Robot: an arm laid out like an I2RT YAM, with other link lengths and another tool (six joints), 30 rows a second.
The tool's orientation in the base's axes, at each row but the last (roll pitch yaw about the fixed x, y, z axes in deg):
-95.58, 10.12, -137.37
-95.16, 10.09, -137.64
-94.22, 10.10, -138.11
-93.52, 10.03, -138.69
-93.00, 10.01, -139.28
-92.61, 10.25, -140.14
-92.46, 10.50, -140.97
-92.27, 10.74, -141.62
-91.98, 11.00, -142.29
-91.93, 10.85, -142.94
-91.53, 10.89, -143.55
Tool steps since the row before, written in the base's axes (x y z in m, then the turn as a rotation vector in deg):
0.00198, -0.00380, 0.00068, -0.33, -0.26, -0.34
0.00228, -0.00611, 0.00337, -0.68, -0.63, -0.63
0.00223, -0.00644, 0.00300, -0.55, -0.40, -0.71
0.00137, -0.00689, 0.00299, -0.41, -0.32, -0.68
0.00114, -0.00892, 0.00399, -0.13, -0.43, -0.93
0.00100, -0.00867, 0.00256, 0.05, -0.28, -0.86
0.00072, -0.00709, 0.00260, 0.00, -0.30, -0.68
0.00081, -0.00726, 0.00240, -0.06, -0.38, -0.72
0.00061, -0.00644, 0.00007, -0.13, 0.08, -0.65
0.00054, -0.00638, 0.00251, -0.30, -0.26, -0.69
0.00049, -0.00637, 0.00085, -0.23, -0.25, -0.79
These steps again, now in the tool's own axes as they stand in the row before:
0.00098, -0.00126, 0.00403, 0.47, 0.26, -0.01
0.00180, -0.00427, 0.00569, 1.02, 0.46, 0.05
0.00207, -0.00387, 0.00601, 0.79, 0.58, -0.03
0.00294, -0.00392, 0.00585, 0.63, 0.58, 0.01
0.00419, -0.00518, 0.00724, 0.53, 0.84, 0.29
0.00426, -0.00370, 0.00714, 0.29, 0.81, 0.28
0.00337, -0.00352, 0.00582, 0.31, 0.62, 0.26
0.00336, -0.00332, 0.00607, 0.41, 0.64, 0.29
0.00338, -0.00092, 0.00544, 0.18, 0.63, -0.12
0.00288, -0.00329, 0.00531, 0.52, 0.60, 0.05
0.00317, -0.00162, 0.00537, 0.48, 0.71, 0.08

